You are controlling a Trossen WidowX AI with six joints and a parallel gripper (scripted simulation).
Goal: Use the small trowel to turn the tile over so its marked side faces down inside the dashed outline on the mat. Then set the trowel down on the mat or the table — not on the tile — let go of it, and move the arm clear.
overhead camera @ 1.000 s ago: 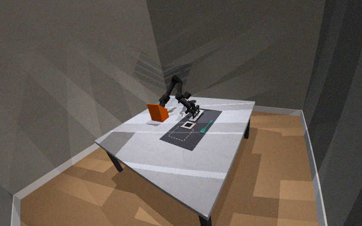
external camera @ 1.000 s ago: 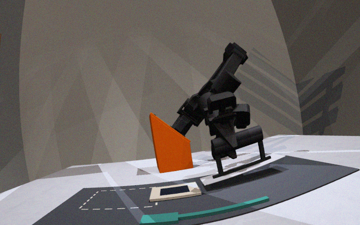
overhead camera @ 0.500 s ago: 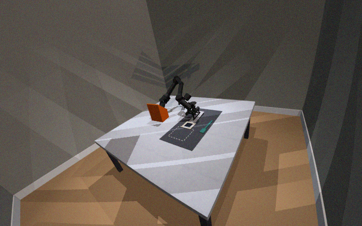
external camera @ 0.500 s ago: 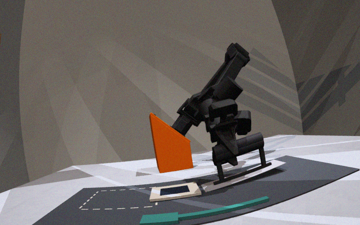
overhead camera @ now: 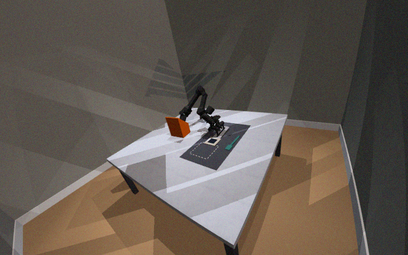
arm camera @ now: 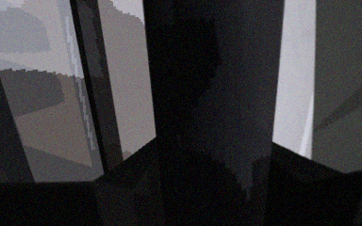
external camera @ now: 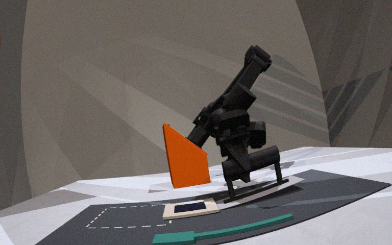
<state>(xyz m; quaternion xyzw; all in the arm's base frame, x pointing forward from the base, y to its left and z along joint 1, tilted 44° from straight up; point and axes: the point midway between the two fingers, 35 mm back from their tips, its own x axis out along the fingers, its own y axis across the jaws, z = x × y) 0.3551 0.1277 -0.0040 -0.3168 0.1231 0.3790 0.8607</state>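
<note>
Now: the dark mat 8 cm to the right of my gripper tip, 8 cm below it and 1 cm ahead of it. The rest, counted from my gripper tip: teal trowel: 15 cm ahead, 10 cm to the right, 5 cm below; beige tile: 12 cm to the right, 5 cm below, 2 cm behind.
</note>
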